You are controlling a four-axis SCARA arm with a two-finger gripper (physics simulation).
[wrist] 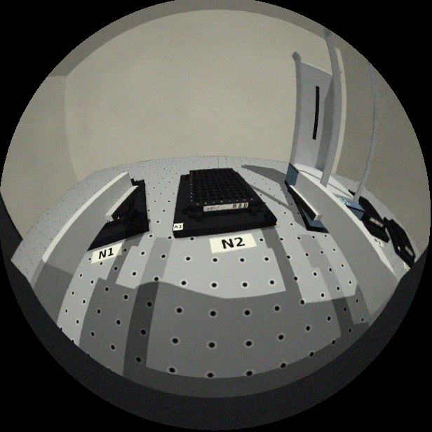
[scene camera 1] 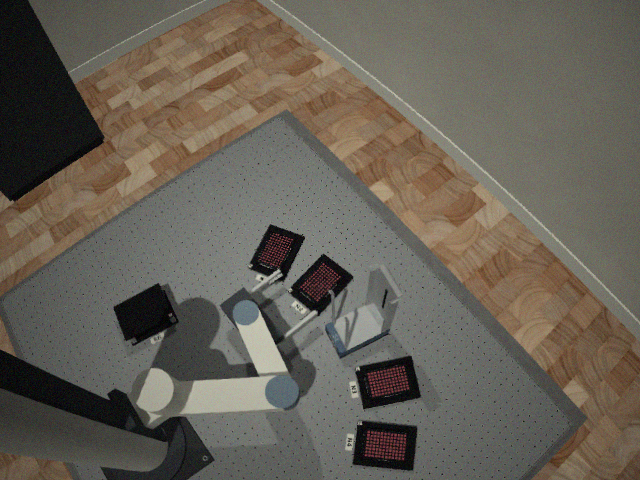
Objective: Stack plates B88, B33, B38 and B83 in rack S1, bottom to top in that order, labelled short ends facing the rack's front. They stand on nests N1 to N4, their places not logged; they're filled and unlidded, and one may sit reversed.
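Places are measured from the arm's base along level axes (x ahead, y left, z up), in millimetres.
Pixels of known places: gripper, fingertip midpoint: [scene camera 1: 298, 291]; arm's base, origin of the base link: [scene camera 1: 146, 446].
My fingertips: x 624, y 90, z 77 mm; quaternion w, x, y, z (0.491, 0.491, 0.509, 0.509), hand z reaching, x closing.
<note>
For each thing: its top centre in the pictures, then the offset to it from my fingertips. "spot": a spot on its surface instead. Level surfaces: height alone.
- nest N2, surface spot: [scene camera 1: 321, 280] spot: dx +83, dy +0, dz -40 mm
- nest N1, surface spot: [scene camera 1: 277, 249] spot: dx +42, dy +169, dz -44 mm
- N3, middle of its top: [scene camera 1: 388, 381] dx +40, dy -357, dz -38 mm
- N4, middle of its top: [scene camera 1: 385, 445] dx -79, dy -490, dz -38 mm
- Rack S1, middle of its top: [scene camera 1: 362, 293] dx +72, dy -186, dz +237 mm
- black block, middle of its top: [scene camera 1: 140, 310] dx -409, dy +237, dz +5 mm
- grey perforated table, its level: dz -64 mm
- rack's tall back panel, surface spot: [scene camera 1: 379, 289] spot: dx +148, dy -172, dz +117 mm
My gripper [scene camera 1: 298, 292] [wrist: 213, 176] is open and empty, low, with its fingers wide apart, pointing at the near, labelled short end of the plate on nest N2 [scene camera 1: 321, 280] [wrist: 220, 187]. That label looks like B88. The plate on nest N1 [scene camera 1: 277, 249] is partly hidden behind the left finger in the wrist view. The plates on N3 [scene camera 1: 388, 382] and N4 [scene camera 1: 386, 445] have red wells; their labels are unreadable. Rack S1 [scene camera 1: 361, 326] [wrist: 292, 175] has a bare pale floor in the scene view and stands right of N2, partly behind the right finger in the wrist view.
A black block [scene camera 1: 146, 314] sits on a nest at the left of the grey perforated table [scene camera 1: 206, 217]. The rack's tall back panel [scene camera 1: 379, 289] [wrist: 307, 115] and thin posts rise near N2's right side. The arm's column base stands at the lower left.
</note>
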